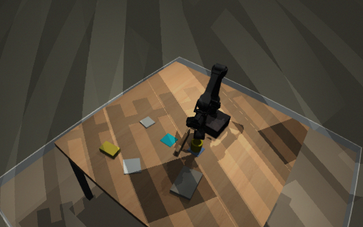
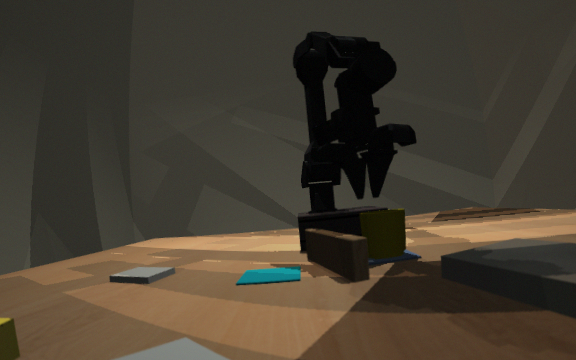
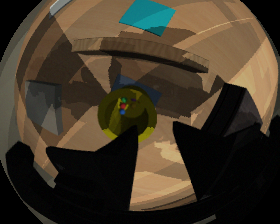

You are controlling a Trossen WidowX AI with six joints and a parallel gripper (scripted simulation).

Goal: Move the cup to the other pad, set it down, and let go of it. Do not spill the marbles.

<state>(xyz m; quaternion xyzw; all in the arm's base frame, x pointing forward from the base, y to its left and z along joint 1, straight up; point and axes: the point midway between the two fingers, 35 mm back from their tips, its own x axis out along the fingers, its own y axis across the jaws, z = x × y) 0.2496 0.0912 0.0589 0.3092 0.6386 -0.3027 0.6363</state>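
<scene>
Now: the cup 20 mm ahead of my gripper tip, 20 mm to the left of it and 60 mm below it. From my gripper tip the other things lie so: cyan pad: 100 mm ahead, 150 mm to the right, 100 mm below; wooden bar: 60 mm ahead, 60 mm to the right, 80 mm below; blue pad: 30 mm ahead, 20 mm to the left, 100 mm below.
</scene>
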